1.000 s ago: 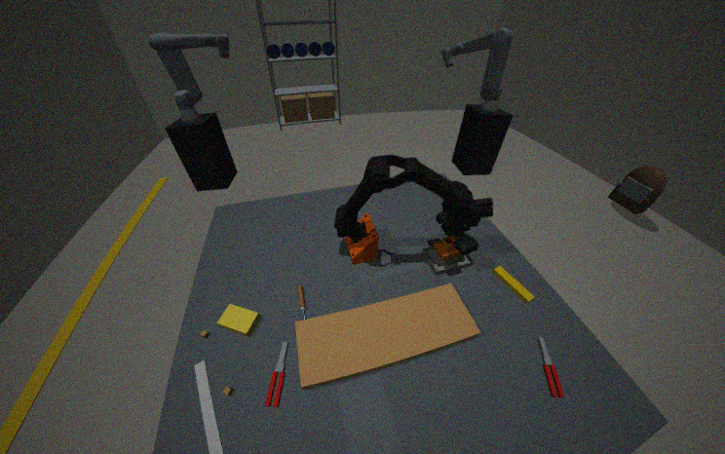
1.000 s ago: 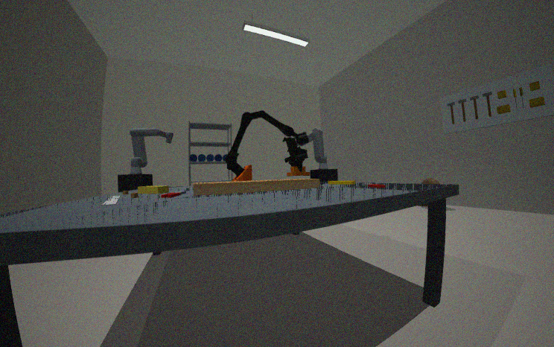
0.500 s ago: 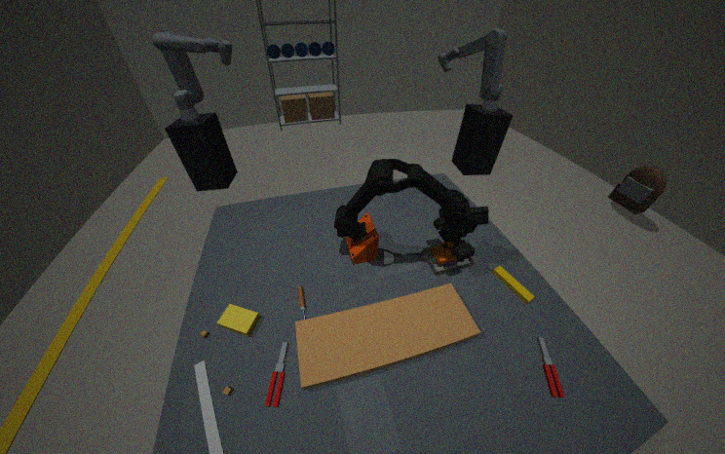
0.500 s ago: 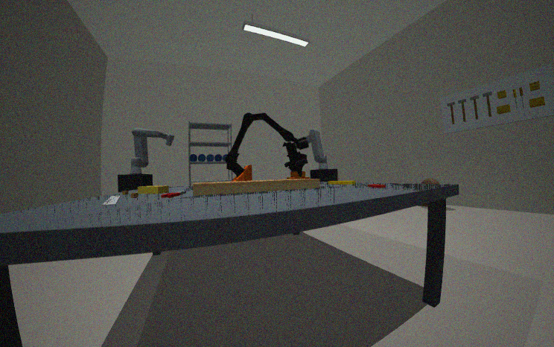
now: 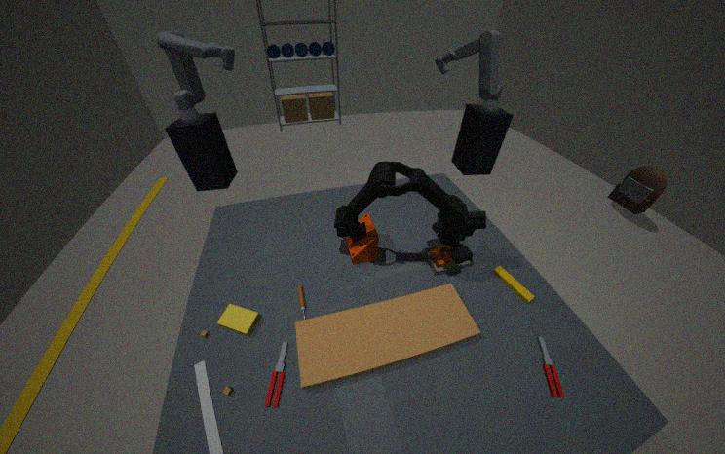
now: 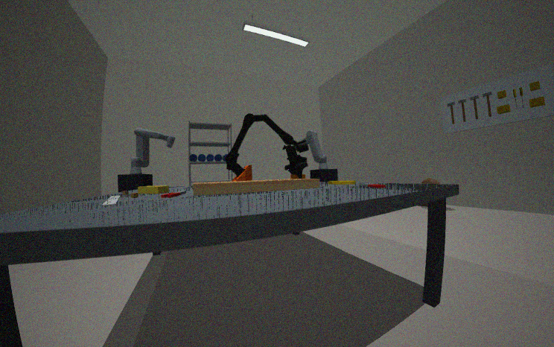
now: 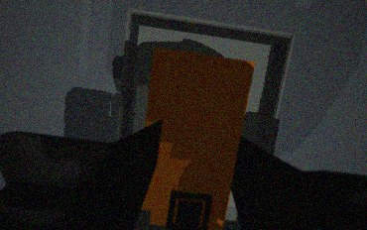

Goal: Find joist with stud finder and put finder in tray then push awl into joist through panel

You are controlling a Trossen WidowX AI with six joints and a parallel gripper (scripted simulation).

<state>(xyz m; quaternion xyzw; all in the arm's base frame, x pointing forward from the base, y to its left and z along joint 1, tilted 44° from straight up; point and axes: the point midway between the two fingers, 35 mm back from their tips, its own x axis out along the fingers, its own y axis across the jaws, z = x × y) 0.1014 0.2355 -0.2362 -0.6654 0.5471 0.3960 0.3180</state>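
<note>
Now: the grey tray 2 cm below my gripper tip and 1 cm to the right of it. Also, from my gripper tip: orange stud finder 2 cm to the right, 2 cm above; then yellow bar 20 cm to the left, 16 cm ahead, 2 cm below; then indicator window 4 cm to the right, 3 cm above, 1 cm ahead.
</note>
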